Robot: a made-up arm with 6 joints. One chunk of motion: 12 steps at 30 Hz.
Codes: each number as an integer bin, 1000 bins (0 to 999) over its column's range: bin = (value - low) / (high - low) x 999, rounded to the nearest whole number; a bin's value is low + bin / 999 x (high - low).
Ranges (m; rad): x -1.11..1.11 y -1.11..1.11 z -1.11..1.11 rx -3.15..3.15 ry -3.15..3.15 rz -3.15..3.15
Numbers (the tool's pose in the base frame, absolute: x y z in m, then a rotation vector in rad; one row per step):
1: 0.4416 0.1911 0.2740 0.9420 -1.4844 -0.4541
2: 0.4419 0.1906 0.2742 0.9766 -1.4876 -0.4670
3: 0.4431 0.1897 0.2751 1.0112 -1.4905 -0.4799
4: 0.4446 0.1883 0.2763 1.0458 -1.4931 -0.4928
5: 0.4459 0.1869 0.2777 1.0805 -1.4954 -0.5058
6: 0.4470 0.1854 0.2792 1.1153 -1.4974 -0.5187
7: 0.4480 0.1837 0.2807 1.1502 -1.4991 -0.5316
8: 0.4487 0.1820 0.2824 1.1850 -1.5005 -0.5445
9: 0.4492 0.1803 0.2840 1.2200 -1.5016 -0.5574
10: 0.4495 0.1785 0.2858 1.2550 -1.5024 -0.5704
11: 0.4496 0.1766 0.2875 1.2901 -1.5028 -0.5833
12: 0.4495 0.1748 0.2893 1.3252 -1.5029 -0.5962
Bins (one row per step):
1: 698 585 623 649 264 427
2: 698 585 623 654 264 425
3: 699 585 623 660 263 423
4: 700 584 624 665 263 421
5: 700 584 624 671 262 419
6: 701 583 625 676 262 417
7: 701 582 626 682 262 415
8: 701 581 627 687 262 413
9: 702 581 627 693 261 411
10: 702 580 628 699 261 409
11: 702 579 629 704 261 407
12: 702 578 630 710 261 405

